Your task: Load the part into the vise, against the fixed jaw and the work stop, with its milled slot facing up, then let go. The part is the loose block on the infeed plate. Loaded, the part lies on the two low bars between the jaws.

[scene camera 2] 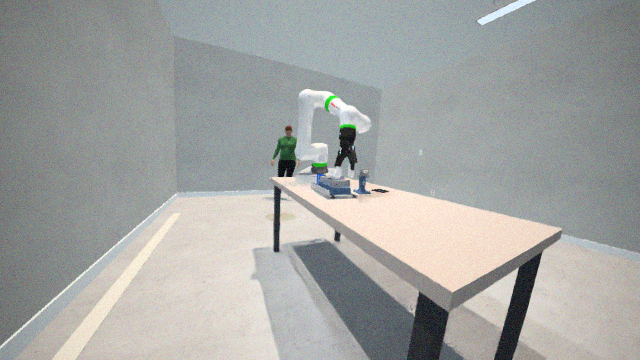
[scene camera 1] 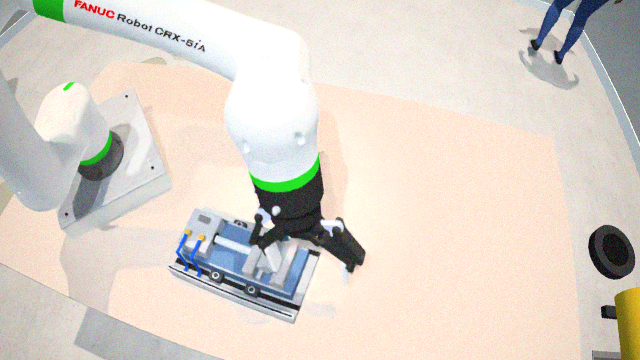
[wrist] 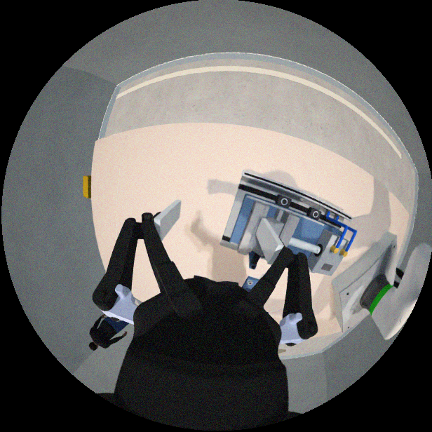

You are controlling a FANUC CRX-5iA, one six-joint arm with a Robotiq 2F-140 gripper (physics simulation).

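Frame: origin at the arm's base, x ahead, y left, z up, level; centimetres.
Seen in the pictures: gripper, fingertip midpoint: (scene camera 2: pixel 343 177) (scene camera 1: pixel 311 271); arm's base, link origin: (scene camera 2: pixel 319 172) (scene camera 1: pixel 99 155).
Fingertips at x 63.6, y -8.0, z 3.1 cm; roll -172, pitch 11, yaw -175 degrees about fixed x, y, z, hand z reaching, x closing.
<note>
Pixels of each thing's top centre, then the offset from my fingertips to it.
- grey vise, top centre: (scene camera 1: pixel 238 246) (scene camera 2: pixel 333 178) dy +0.4, dx -15.8, dz -2.2 cm
- flat black item, top centre: (scene camera 2: pixel 380 189) dy +41.2, dx -20.6, dz -10.7 cm
The blue and grey vise (scene camera 1: pixel 235 234) (wrist: pixel 306 234) stands near the table's edge. Its fixed jaw (scene camera 1: pixel 286 265) (wrist: pixel 254 227) is opposite the moving jaw (scene camera 1: pixel 252 261). A dark stop (wrist: pixel 253 260) shows at the jaws' end. My gripper (scene camera 1: pixel 310 267) (scene camera 2: pixel 344 172) (wrist: pixel 219 217) is open, with nothing between its fingers. One fingertip is above the jaw gap and hides much of it; the other is beyond the fixed jaw, over the table. Grey surfaces show beside the fingertip, but I cannot tell the part from bars and jaws. The slot cannot be made out.
A blue stand (scene camera 2: pixel 362 184) with a grey top is beside the vise; its foot shows in the wrist view (wrist: pixel 250 283). A flat black item (scene camera 2: pixel 380 190) lies behind it. The robot's base plate (scene camera 1: pixel 142 150) (wrist: pixel 345 295) is on the vise's other side. Blue hoses (scene camera 1: pixel 192 257) rise at the vise's end.
</note>
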